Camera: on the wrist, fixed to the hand. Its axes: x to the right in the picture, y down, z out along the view.
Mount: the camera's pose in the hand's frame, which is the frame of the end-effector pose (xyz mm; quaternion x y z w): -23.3 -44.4 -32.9 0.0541 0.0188 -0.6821 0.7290
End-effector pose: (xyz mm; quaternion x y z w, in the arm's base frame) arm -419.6 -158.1 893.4 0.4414 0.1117 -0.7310 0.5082
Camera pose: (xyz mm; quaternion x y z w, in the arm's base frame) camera -437.3 -102.6 879.2 -0.2868 -0.3525 0.8773 0.1541
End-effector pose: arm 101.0 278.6 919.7 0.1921 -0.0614 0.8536 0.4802
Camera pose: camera 140.4 293.2 876.9 0.1919 0.1415 0.3017 0.9231
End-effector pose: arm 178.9 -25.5 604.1 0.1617 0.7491 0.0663 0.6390
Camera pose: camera 142.8 -71.3 618.1 -0.3598 0.6720 -0.4250 0.4882
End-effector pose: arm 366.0 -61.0 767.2 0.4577 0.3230 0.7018 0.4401
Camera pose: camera 354.3 -66.0 708.6 0.1240 0.5939 0.2025 0.7687
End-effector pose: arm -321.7 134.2 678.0 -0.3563 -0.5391 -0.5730 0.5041
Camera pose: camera -354.4 102.6 638.9 0.1460 -0.6576 -0.7391 0.0061
